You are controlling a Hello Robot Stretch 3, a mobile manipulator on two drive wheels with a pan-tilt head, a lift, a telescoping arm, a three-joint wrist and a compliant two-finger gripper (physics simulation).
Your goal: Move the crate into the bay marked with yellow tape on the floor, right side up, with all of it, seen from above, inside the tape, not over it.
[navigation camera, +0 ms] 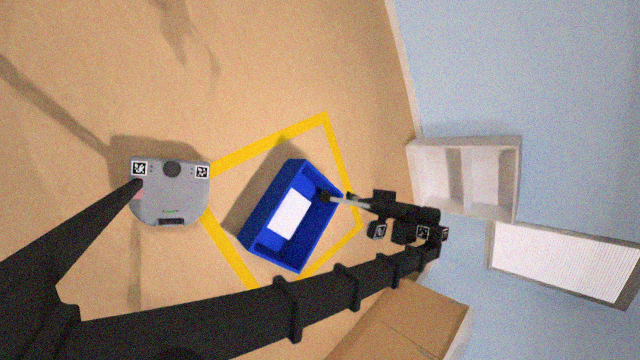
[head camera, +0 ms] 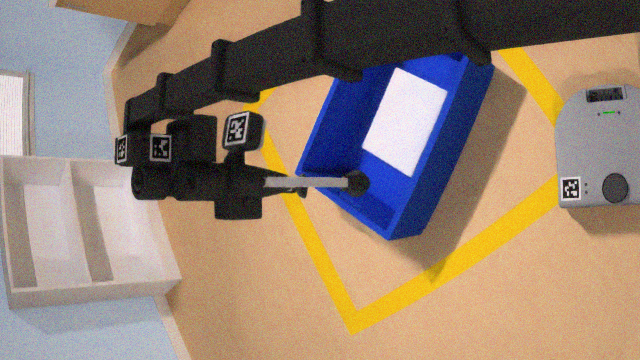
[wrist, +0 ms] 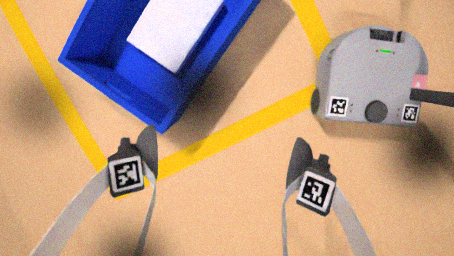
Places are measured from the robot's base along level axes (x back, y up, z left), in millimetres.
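Where they show: gripper, fingertip midpoint: (navigation camera: 333, 195) (head camera: 336, 184); robot's base, link origin: (navigation camera: 172, 168) (head camera: 613, 187).
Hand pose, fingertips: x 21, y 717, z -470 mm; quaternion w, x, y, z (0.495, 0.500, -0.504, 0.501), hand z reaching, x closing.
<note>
Each offset is from my fingertips to the centre of the thing. "pt": to the spot under its first point.
The blue crate {dx +222, dy -607, dz -219 mm} (head camera: 452, 145) (navigation camera: 271, 196) (wrist: 145, 65) stands right side up on the floor, with a white block {dx +222, dy -672, dz -219 mm} (head camera: 405, 122) (navigation camera: 289, 214) (wrist: 175, 32) inside. Yellow tape (head camera: 320, 250) (navigation camera: 270, 144) (wrist: 240, 132) runs around it. Floor shows between the crate and the tape at the sides that I see; in the navigation view one corner appears very near the tape. My arm hides part of the crate and tape in the head view. My gripper (head camera: 330, 185) (navigation camera: 338, 196) (wrist: 224, 150) is open and empty, its fingers above the crate's end in the head view, not gripping it.
My grey base (head camera: 595, 150) (navigation camera: 170, 195) (wrist: 372, 75) covers one tape corner in view. A white shelf unit {pt dx -533, dy -181, dz -1797 mm} (head camera: 95, 296) (navigation camera: 462, 142) stands against the blue wall. Beside it is a white slatted panel (head camera: 11, 115) (navigation camera: 560, 262). A cardboard box (head camera: 120, 10) (navigation camera: 395, 320) stands near my arm.
</note>
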